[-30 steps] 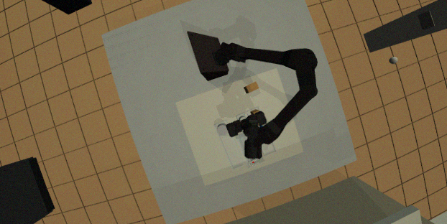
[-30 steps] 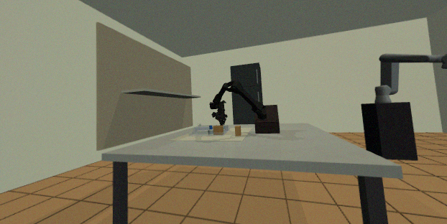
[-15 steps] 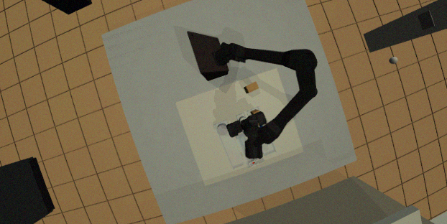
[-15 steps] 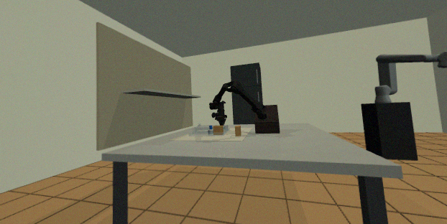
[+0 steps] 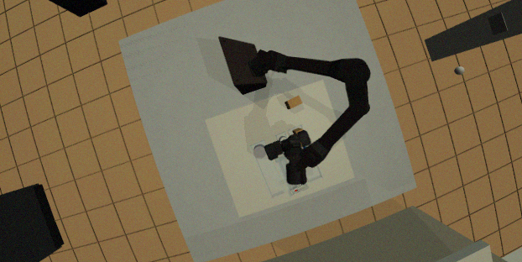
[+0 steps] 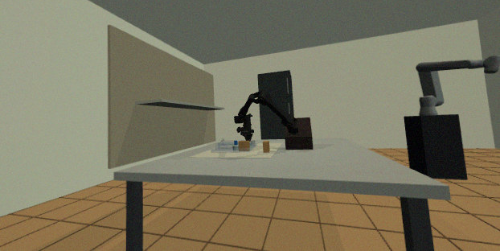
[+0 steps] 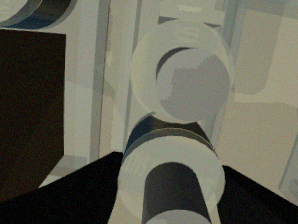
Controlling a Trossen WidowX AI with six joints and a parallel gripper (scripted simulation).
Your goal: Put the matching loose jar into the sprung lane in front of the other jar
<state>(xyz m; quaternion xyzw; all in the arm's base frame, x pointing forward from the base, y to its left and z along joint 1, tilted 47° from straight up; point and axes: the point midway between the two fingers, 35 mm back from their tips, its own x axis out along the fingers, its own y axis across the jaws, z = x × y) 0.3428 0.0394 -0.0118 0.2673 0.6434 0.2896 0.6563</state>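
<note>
Right now my gripper tip is 50 mm short of the cream mat, 50 mm above it and 20 mm to the left of it. Also, from my gripper tip: red mark (230 mm ahead, 30 mm to the right, 30 mm above).
</note>
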